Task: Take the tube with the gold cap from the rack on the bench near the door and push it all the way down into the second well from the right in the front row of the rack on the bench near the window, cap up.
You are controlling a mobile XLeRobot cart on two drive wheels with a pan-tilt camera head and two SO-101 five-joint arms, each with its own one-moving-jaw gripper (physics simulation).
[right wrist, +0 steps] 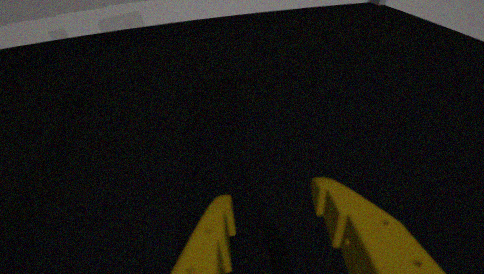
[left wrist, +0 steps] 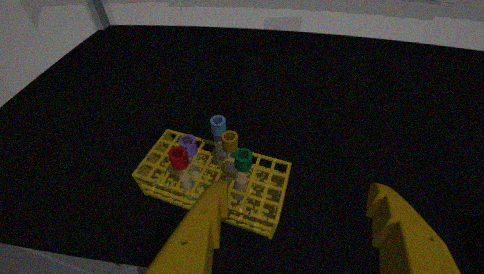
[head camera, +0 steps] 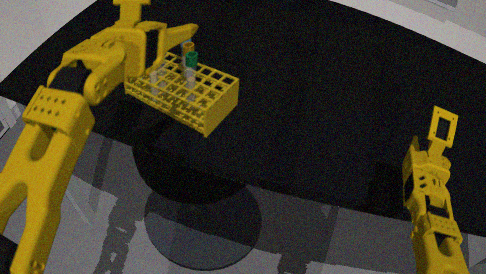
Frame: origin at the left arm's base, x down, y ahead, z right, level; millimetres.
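Where they show: left hand, its tool point: (left wrist: 227, 194) (head camera: 152, 24); right hand, its tool point: (right wrist: 232, 208) (head camera: 416, 139).
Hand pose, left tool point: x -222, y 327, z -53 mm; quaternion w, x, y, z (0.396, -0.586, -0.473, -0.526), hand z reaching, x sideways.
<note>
Each offset is from my left tool point to the top centre of the thing.
The gold-capped tube @(dz -24, dx +116, dy +130 mm) (head camera: 188, 47) (left wrist: 230, 141) stands upright in a yellow rack @(dz -47, dx +178, dy +123 mm) (head camera: 222, 107) (left wrist: 141, 183) on a black bench, between the blue-capped and green-capped tubes. My left gripper (left wrist: 299, 185) is open and empty. In the head view it hangs over the left part of the rack. In the left wrist view one jaw tip overlaps the rack's front part and the other is off to the right; the gold cap is outside the gap, up and left. My right gripper (right wrist: 274, 187) is open and empty, away from the rack. The second rack does not show.
Close around the gold cap stand a green-capped tube @(dz -6, dx +115, dy +105 mm) (head camera: 192, 59) (left wrist: 243, 159) and a blue-capped tube @(dz -41, dx +115, dy +154 mm) (left wrist: 218, 124). A red-capped tube @(dz -75, dx +115, dy +96 mm) (left wrist: 178, 157) and a purple-capped tube @(dz -70, dx +116, dy +117 mm) (left wrist: 188, 145) stand farther left. The right arm (head camera: 440, 225) is at the bench's right side.
</note>
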